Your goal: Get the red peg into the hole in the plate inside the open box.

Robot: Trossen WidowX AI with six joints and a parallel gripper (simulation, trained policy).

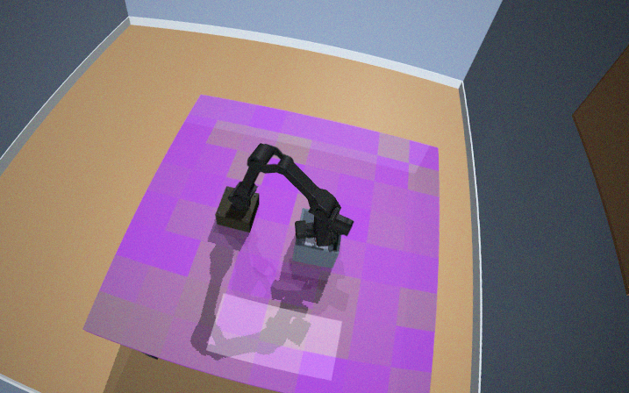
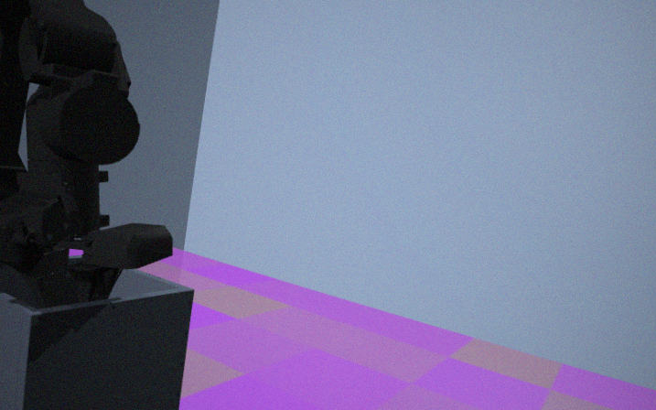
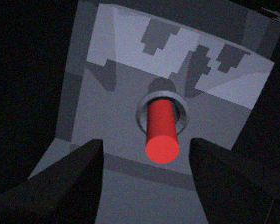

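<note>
Now: the red peg 10 mm behind my gripper tip and 40 mm below it. From my gripper tip the other things lie so: plate 10 mm behind, 40 mm below.
</note>
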